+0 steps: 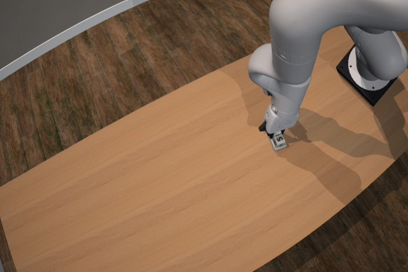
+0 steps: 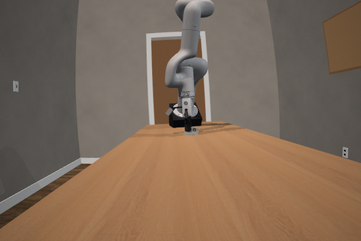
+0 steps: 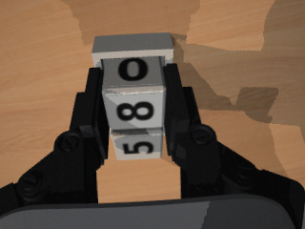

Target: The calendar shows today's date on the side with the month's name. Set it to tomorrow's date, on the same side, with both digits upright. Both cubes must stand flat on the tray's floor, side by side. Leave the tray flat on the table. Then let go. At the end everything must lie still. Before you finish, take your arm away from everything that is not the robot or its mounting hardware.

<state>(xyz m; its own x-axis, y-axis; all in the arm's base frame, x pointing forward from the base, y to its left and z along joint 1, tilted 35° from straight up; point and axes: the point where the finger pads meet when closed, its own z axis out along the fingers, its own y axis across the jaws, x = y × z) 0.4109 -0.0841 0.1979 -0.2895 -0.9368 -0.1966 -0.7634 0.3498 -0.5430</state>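
Now: the white digit cube 2 cm below my hand. Also, from my hand: calendar tray 2 cm to the left, 3 cm below.
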